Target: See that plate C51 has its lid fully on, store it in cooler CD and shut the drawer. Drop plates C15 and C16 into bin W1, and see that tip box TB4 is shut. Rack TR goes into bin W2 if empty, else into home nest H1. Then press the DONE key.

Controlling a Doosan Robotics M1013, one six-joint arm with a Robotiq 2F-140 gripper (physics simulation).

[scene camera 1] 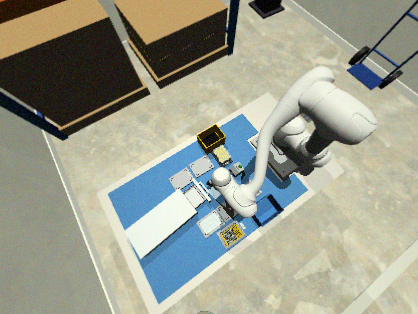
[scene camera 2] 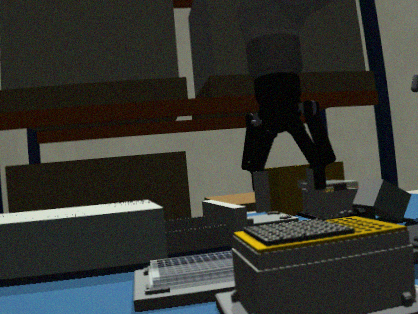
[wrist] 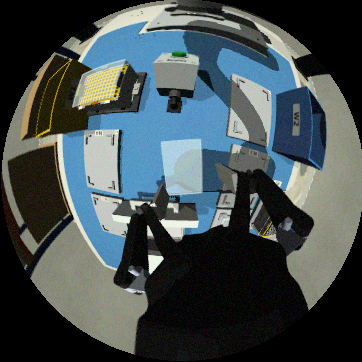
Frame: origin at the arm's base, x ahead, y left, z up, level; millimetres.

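Seen in the pictures: gripper, fingertip midpoint: (scene camera 2: 288,212) (wrist: 190,180); arm's base at its link origin: (scene camera 1: 282,141).
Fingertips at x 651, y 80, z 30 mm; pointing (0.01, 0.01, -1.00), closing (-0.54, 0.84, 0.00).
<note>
Offsets run from my fingertips to a thing's top centre. "spot": to the spot under its first point.
My gripper (scene camera 2: 288,186) (wrist: 190,180) is open and empty above the mat, between the open drawer and nest N3. A clear flat lid @(dx -9, dy -17, dz -42 mm) (wrist: 182,157) lies on the mat beyond the fingertips. The white cooler (scene camera 1: 162,223) (scene camera 2: 80,242) has its drawer @(spot: dx +96, dy -53, dz +21 mm) (scene camera 1: 202,190) (wrist: 165,218) pulled out; its contents are unclear. A clear plate @(dx +156, dy +161, dz -24 mm) (scene camera 1: 210,223) (scene camera 2: 195,270) rests on a nest. A yellow-topped rack or box @(dx +72, dy +292, dz +27 mm) (scene camera 1: 231,235) (scene camera 2: 320,265) carries dark studs on part of its top. A tip box @(dx -170, dy -220, dz +27 mm) (scene camera 1: 221,155) (wrist: 101,86) shows yellow tips under a clear lid; full closure is unclear. Plate labels are unreadable.
Yellow-edged bin W1 @(dx -163, dy -371, dz +70 mm) (scene camera 1: 204,145) (wrist: 50,107) stands beside the tip box. Blue bin W2 @(dx -205, dy +274, dz +70 mm) (scene camera 1: 268,212) (wrist: 296,137) stands opposite. The grey key unit @(dx -210, dy -67, dz +34 mm) (scene camera 1: 236,169) (wrist: 174,75) has a green button. Flat grey nests @(spot: dx +7, dy -218, dz -38 mm) (wrist: 102,162) @(spot: dx -231, dy +103, dz -38 mm) (wrist: 250,92) flank the workspace.
</note>
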